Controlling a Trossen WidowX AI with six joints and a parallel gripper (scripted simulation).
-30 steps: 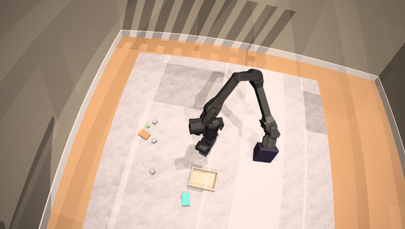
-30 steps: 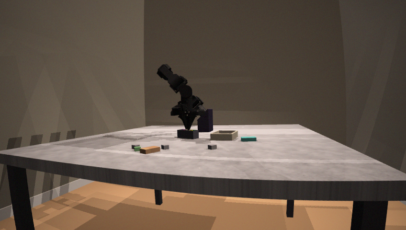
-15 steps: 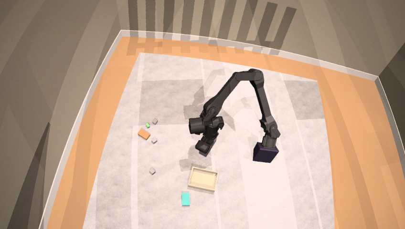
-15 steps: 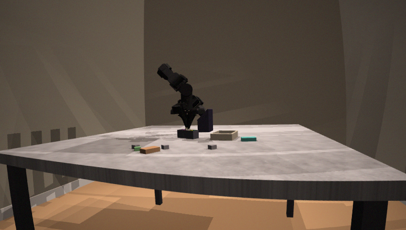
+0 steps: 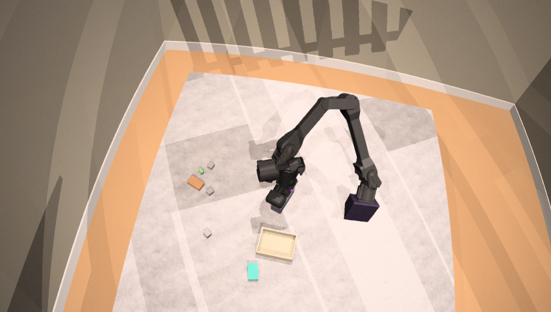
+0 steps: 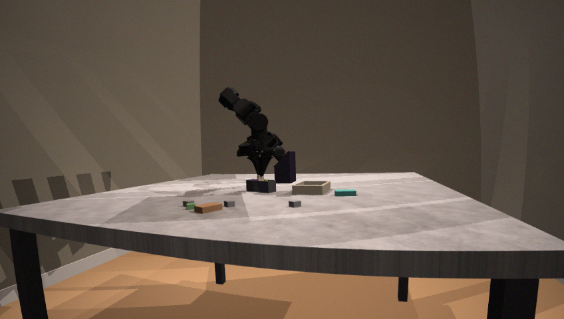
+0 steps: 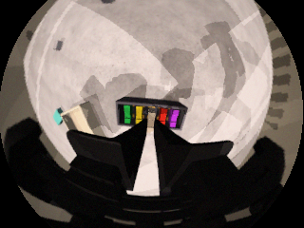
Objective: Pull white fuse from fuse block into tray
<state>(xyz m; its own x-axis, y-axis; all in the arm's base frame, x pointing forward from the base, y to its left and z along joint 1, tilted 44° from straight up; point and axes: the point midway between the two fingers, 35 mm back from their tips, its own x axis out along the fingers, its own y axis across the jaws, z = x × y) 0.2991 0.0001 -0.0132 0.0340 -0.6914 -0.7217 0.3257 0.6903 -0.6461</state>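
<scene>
Now: the beige tray 190 mm to the left of my gripper tip, 50 mm below it and 10 mm behind it. Round my gripper tip: white fuse: 10 mm below; then teal block: 310 mm to the left, 50 mm below, 50 mm ahead; then small green cube: 340 mm ahead, 50 mm to the right, 50 mm below.
</scene>
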